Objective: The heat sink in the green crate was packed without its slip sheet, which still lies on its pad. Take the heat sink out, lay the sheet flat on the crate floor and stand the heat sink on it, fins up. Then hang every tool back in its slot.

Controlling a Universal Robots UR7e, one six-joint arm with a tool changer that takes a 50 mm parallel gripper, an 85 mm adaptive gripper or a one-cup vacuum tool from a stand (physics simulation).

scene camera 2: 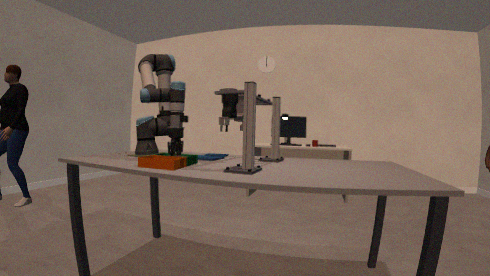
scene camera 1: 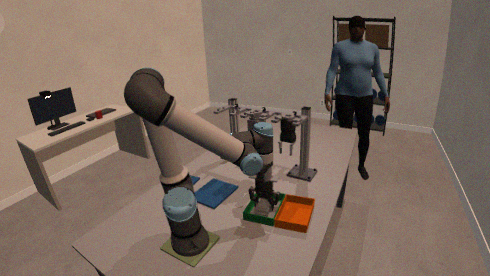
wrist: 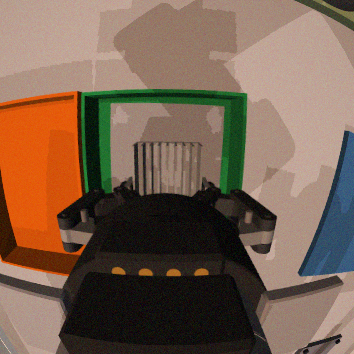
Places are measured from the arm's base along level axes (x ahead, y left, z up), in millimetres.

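Where they show: arm's base, link origin: point(scene camera 2: 146, 153) point(scene camera 1: 190, 241).
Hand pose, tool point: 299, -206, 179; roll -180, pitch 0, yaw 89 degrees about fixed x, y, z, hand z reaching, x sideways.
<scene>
Each offset is from my tool point to the centre of the thing, as dx, dy, dz. "spot": to the spot under its first point.
The green crate @(+2, -3, -172) point(scene camera 1: 255, 219) point(scene camera 2: 191, 159) point(wrist: 238, 145) stands beside the orange crate. A pale grey sheet @(spot: -27, -43, -189) point(wrist: 121, 160) lies flat on its floor, with green showing around its edges. The grey heat sink @(+5, +1, -173) point(scene camera 1: 263, 207) point(wrist: 168, 167) is upright inside the crate walls, fins up, over the sheet; whether it touches the sheet cannot be told. My gripper point(scene camera 1: 264, 199) point(scene camera 2: 175, 148) point(wrist: 168, 189) points down and is shut on the heat sink, one finger on each side. The fingertips are partly hidden by the gripper body in the wrist view.
Orange crate @(-3, -142, -172) point(scene camera 1: 296, 214) point(scene camera 2: 159, 162) point(wrist: 40, 190) adjoins the green one. Blue pads @(spot: +41, +265, -184) point(scene camera 1: 216, 193) point(wrist: 332, 225) lie to the side. The tool stand point(scene camera 1: 305, 145) point(scene camera 2: 249, 125) holds a parallel gripper point(scene camera 1: 287, 131) point(scene camera 2: 229, 104) and another tool, partly hidden. A person point(scene camera 1: 356, 70) stands beyond the table.
</scene>
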